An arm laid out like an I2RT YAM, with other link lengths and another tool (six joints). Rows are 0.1 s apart.
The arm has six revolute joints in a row. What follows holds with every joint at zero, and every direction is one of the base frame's.
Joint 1 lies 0.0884 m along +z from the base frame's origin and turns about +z.
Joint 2 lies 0.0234 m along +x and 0.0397 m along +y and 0.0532 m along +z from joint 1 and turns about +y.
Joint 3 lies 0.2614 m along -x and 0.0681 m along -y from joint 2 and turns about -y.
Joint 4 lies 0.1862 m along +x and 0.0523 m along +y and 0.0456 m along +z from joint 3 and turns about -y.
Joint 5 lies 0.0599 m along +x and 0.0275 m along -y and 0.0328 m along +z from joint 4 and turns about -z.
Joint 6 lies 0.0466 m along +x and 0.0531 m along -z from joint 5 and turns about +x.
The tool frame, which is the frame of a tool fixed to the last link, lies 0.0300 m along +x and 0.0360 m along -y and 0.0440 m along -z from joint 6; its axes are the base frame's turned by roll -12.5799, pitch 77.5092 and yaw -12.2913 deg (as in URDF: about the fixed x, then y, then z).
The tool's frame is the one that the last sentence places.
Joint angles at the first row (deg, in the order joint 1, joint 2, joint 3, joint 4, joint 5, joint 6):
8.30, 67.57, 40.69, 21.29, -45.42, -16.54
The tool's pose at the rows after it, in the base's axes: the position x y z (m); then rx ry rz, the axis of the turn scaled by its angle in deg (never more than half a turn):
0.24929, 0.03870, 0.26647, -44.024, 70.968, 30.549
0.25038, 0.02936, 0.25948, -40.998, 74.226, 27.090
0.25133, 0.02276, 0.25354, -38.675, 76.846, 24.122
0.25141, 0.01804, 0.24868, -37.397, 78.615, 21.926
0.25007, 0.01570, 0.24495, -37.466, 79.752, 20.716
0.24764, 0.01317, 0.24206, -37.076, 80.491, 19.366
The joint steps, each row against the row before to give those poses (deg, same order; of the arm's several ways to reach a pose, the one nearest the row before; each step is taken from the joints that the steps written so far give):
-2.51, 0.35, -1.38, 1.75, 3.67, 2.43
-0.74, 0.51, -0.59, -0.56, 4.04, 0.12
-0.22, 0.64, -0.44, -0.33, 3.68, 0.00
-0.16, 0.45, -0.53, -0.16, 2.46, -0.33
-0.01, 0.06, -0.46, -0.63, 1.11, -0.89
0.00, -0.37, -0.83, -0.04, 1.35, -0.43

